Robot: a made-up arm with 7 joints. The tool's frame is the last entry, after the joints.
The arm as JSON. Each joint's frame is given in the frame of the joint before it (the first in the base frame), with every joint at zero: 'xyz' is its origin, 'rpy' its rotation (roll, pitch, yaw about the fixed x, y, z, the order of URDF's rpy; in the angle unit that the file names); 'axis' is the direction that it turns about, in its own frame. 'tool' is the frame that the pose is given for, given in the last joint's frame.
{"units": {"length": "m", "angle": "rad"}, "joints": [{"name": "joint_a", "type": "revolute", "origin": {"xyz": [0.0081, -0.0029, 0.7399], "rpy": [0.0, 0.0, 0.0]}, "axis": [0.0, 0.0, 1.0]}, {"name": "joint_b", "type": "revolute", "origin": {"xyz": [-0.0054, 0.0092, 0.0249], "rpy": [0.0, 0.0, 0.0]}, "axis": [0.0, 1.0, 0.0]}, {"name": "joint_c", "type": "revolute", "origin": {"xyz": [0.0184, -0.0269, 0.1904], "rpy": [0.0, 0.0, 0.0]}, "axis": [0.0, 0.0, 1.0]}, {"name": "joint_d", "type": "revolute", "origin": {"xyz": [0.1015, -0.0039, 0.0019], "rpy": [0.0, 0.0, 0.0]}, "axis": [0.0, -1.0, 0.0]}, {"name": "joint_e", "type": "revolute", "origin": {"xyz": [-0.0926, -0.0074, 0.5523], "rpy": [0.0, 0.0, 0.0]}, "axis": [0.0, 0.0, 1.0]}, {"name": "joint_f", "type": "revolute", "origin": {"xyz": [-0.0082, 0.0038, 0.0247], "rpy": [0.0, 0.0, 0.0]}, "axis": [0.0, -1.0, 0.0]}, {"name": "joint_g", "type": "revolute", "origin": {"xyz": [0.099, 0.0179, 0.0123], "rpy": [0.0, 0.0, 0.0]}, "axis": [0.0, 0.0, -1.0]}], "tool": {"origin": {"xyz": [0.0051, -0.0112, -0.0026], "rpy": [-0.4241, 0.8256, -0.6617]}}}
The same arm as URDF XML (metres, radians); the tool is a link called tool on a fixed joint. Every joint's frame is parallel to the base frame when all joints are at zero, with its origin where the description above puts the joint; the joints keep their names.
<robot name="arm">
<joint name="joint_a" type="continuous"><parent link="base_link"/><child link="link1"/><origin xyz="0.0081 -0.0029 0.7399" rpy="0 0 0"/><axis xyz="0 0 1"/></joint>
<joint name="joint_b" type="continuous"><parent link="link1"/><child link="link2"/><origin xyz="-0.0054 0.0092 0.0249" rpy="0 0 0"/><axis xyz="0 1 0"/></joint>
<joint name="joint_c" type="continuous"><parent link="link2"/><child link="link3"/><origin xyz="0.0184 -0.0269 0.1904" rpy="0 0 0"/><axis xyz="0 0 1"/></joint>
<joint name="joint_d" type="continuous"><parent link="link3"/><child link="link4"/><origin xyz="0.1015 -0.0039 0.0019" rpy="0 0 0"/><axis xyz="0 -1 0"/></joint>
<joint name="joint_e" type="continuous"><parent link="link4"/><child link="link5"/><origin xyz="-0.0926 -0.0074 0.5523" rpy="0 0 0"/><axis xyz="0 0 1"/></joint>
<joint name="joint_f" type="continuous"><parent link="link5"/><child link="link6"/><origin xyz="-0.0082 0.0038 0.0247" rpy="0 0 0"/><axis xyz="0 -1 0"/></joint>
<joint name="joint_g" type="continuous"><parent link="link6"/><child link="link7"/><origin xyz="0.099 0.0179 0.0123" rpy="0 0 0"/><axis xyz="0 0 -1"/></joint>
<joint name="tool_fixed" type="fixed"><parent link="link7"/><child link="tool"/><origin xyz="0.0051 -0.0112 -0.0026" rpy="-0.4241 0.8256 -0.6617"/></joint>
<link name="base_link"/>
<link name="link1"/>
<link name="link2"/>
<link name="link3"/>
<link name="link4"/>
<link name="link5"/>
<link name="link6"/>
<link name="link7"/>
<link name="tool"/>
</robot>

